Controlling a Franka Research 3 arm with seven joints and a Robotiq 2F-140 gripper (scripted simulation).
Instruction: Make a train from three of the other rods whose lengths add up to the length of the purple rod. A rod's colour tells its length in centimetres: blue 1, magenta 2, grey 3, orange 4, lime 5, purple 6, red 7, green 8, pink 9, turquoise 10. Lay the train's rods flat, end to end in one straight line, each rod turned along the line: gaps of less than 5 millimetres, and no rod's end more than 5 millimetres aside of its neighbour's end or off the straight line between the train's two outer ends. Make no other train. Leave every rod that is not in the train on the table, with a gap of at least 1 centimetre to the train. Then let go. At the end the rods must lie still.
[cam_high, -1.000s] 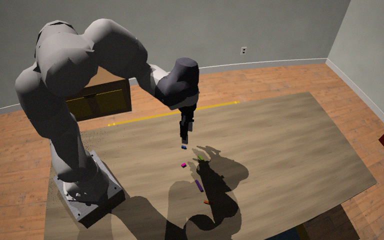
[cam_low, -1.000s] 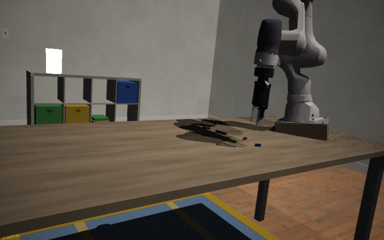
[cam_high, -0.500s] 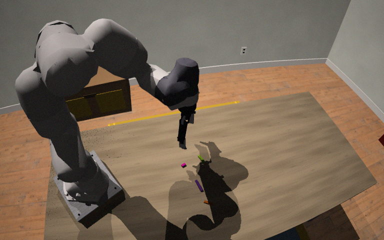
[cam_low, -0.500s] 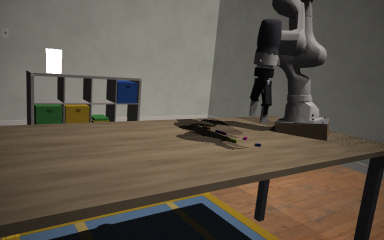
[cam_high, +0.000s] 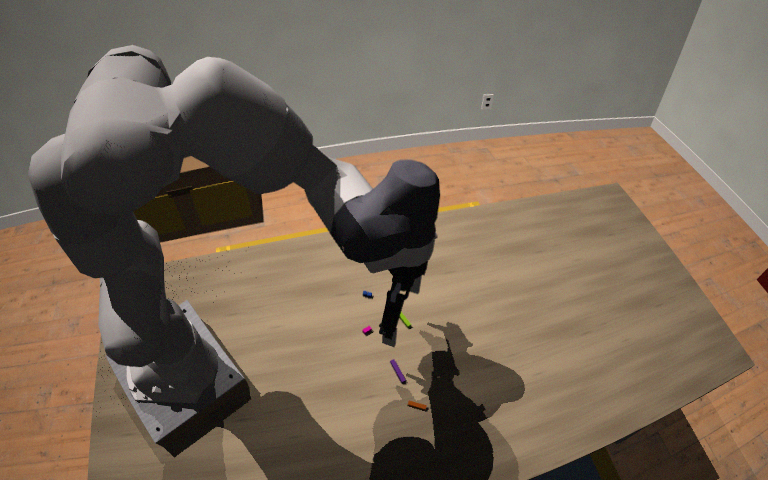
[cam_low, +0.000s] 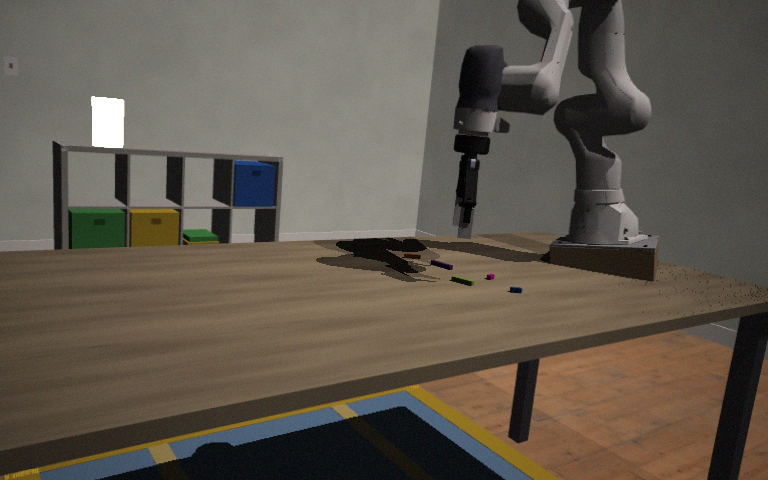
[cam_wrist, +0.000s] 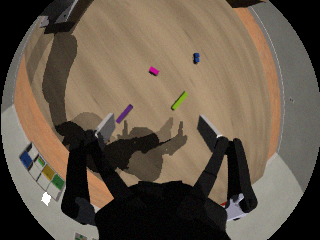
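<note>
Now: hand 2 cm past the orange rod, 18 cm to the left of it and 11 cm above it. The rest, counted from my hand: lime rod (3 cm ahead, 5 cm to the left, 11 cm below); magenta rod (7 cm behind, 4 cm to the left, 11 cm below); purple rod (3 cm behind, 8 cm to the right, 11 cm below).
</note>
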